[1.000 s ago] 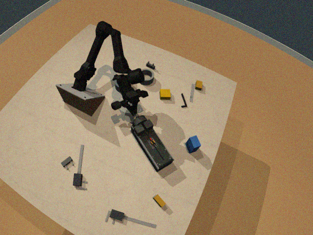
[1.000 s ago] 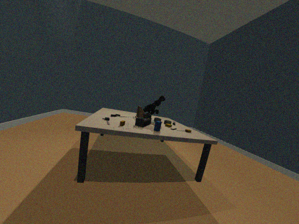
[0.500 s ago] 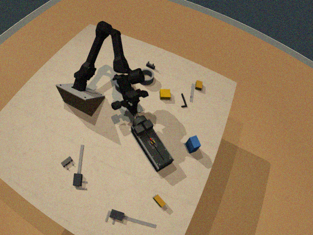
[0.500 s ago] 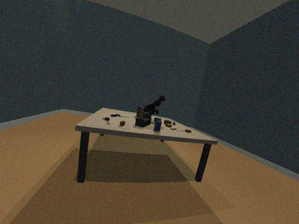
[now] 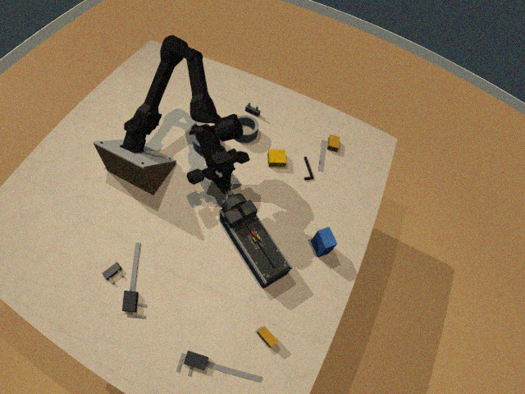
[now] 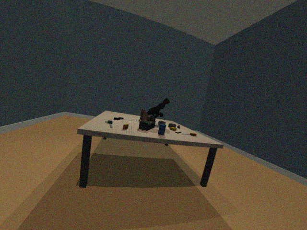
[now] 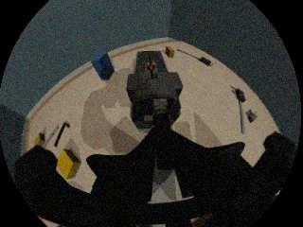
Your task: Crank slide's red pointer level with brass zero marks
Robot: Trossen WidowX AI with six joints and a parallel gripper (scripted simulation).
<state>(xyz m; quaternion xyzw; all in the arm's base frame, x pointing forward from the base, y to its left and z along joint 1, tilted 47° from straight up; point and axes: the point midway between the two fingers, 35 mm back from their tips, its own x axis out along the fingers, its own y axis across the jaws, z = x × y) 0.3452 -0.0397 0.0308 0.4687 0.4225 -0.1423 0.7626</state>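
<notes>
Now: gripper tip 3 cm below the crank handle, 1 cm to the right of it and 1 cm past it. Round my gripper tip: yellow block 25 cm to the left, 9 cm ahead, 8 cm below; red pointer 12 cm ahead, 9 cm to the right, 1 cm below; black hex key 24 cm to the left, 21 cm ahead, 9 cm below.
</notes>
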